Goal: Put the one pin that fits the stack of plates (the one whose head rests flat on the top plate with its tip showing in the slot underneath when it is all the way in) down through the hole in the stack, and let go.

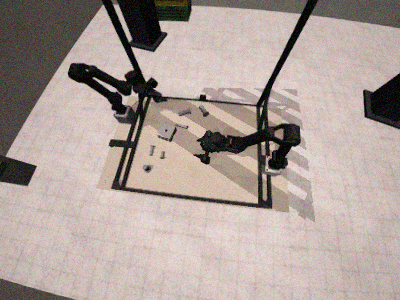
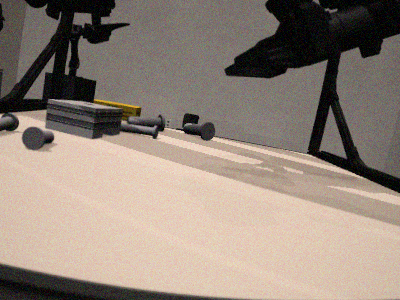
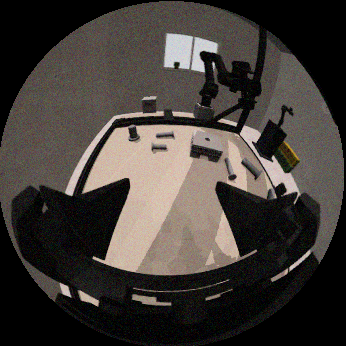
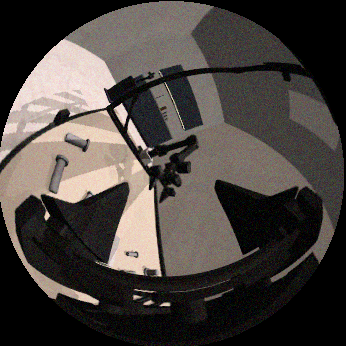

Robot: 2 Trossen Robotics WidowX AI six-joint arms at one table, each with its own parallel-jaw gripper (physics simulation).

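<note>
The grey plate stack (image 1: 167, 132) (image 2: 84, 118) (image 3: 206, 146) lies flat, with a dark hole in its top and a slot underneath. A thin pin (image 1: 182, 126) (image 2: 140, 129) (image 3: 230, 169) lies beside it. Two thicker pins, one (image 1: 185, 112) (image 4: 58, 173) and another (image 1: 203, 110) (image 4: 77, 141), lie farther back. Two short pins, one (image 1: 152, 149) (image 3: 165, 135) and another (image 1: 162, 155) (image 3: 159, 147), lie in front of it. A pin (image 1: 147, 168) (image 3: 132, 133) stands head down. My left gripper (image 1: 197, 148) (image 3: 173, 184) is open and empty, above the table right of the stack. My right gripper (image 1: 158, 91) is open and empty by the back left corner.
A black frame (image 1: 190, 197) borders the table, with posts rising at the back corners. Broad shadows cross the tabletop (image 1: 165, 179). A dark pedestal (image 3: 270, 140) and a yellow and green box (image 3: 288, 156) stand beyond the table.
</note>
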